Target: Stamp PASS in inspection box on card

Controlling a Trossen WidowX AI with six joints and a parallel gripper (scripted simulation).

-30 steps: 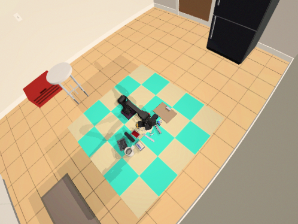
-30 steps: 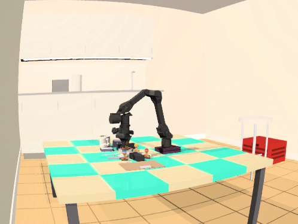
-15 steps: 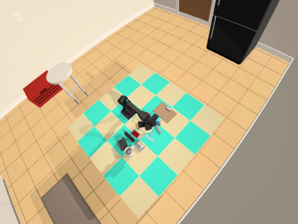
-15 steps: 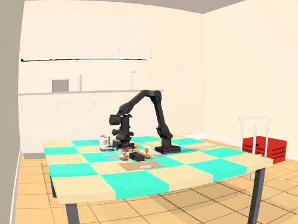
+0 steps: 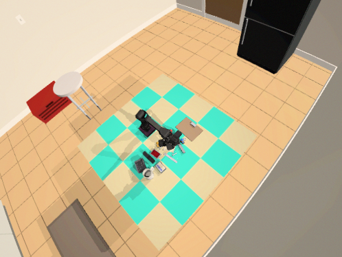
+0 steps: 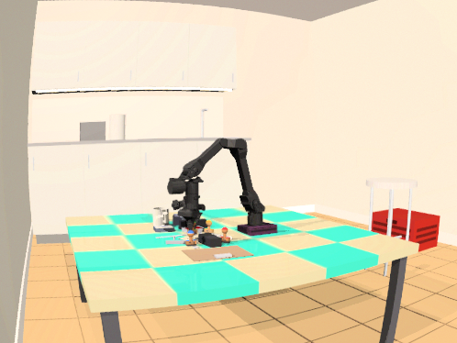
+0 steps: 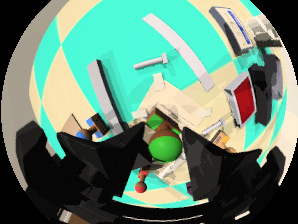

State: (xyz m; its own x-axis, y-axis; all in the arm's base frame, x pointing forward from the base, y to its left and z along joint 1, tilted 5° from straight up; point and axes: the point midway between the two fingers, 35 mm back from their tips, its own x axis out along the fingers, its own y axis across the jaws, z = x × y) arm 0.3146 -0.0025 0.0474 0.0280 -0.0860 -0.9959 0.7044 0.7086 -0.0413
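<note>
My gripper tip is 6 cm short of the ruler, 8 cm to the left of it and 4 cm above it. Round my gripper tip: green-knobbed stamp (right at my gripper tip); black block (2 cm behind, 11 cm to the left, 2 cm below); orange-knobbed stamp (11 cm behind, 6 cm to the right, 2 cm below).
</note>
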